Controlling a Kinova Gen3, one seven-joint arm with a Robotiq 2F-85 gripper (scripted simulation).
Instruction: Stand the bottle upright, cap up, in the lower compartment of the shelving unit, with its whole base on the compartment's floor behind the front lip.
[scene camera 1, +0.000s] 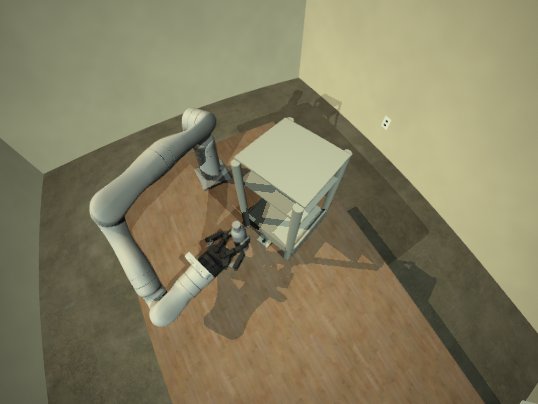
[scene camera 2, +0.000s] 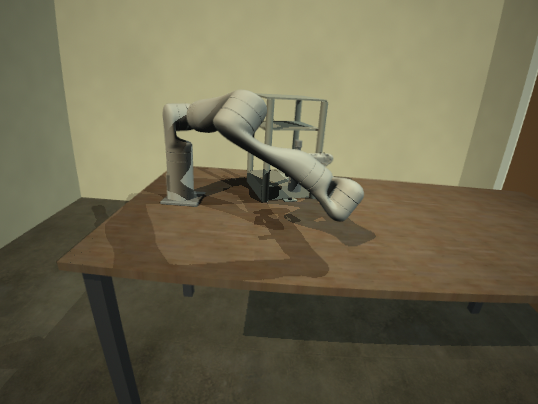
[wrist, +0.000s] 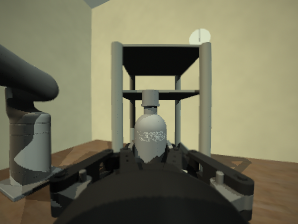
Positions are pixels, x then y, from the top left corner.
Labels:
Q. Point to the gripper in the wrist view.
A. At 150, 146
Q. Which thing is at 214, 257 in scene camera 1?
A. The gripper.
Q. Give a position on a light grey bottle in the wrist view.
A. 150, 132

